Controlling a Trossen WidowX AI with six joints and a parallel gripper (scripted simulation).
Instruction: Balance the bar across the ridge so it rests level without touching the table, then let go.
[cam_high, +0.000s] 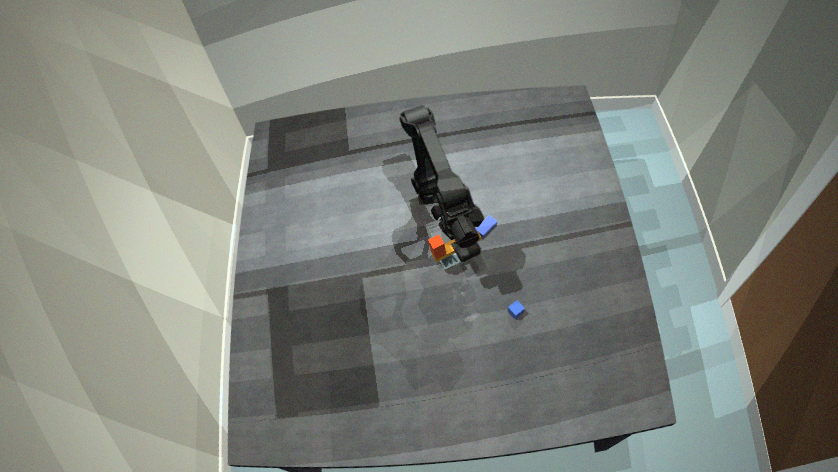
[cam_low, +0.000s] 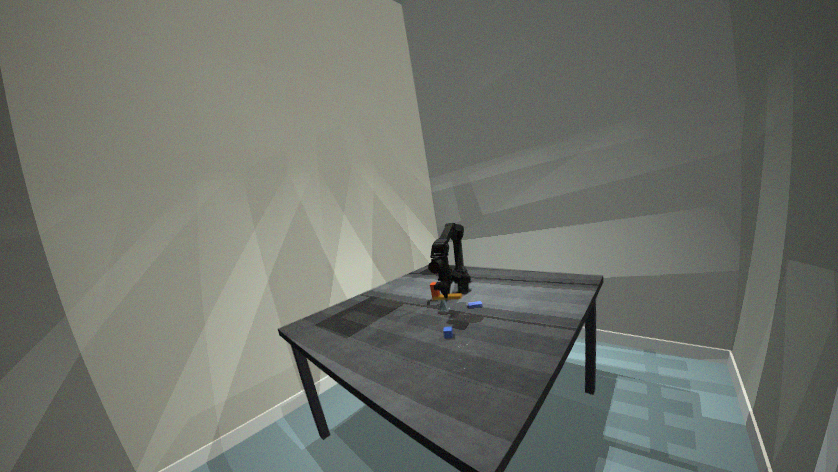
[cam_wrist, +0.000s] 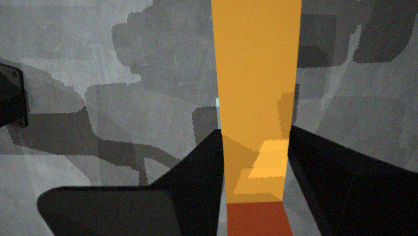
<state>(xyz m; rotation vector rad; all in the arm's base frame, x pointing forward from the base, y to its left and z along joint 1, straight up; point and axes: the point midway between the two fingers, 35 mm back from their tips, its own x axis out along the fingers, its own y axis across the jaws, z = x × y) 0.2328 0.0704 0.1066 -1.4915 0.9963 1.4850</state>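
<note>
My gripper tip is 100 mm to the right of the flat blue block, 90 mm past it and 60 mm above it. The rest, counted from my gripper tip: small blue cube: 200 mm ahead, 150 mm to the left, 60 mm below.
</note>
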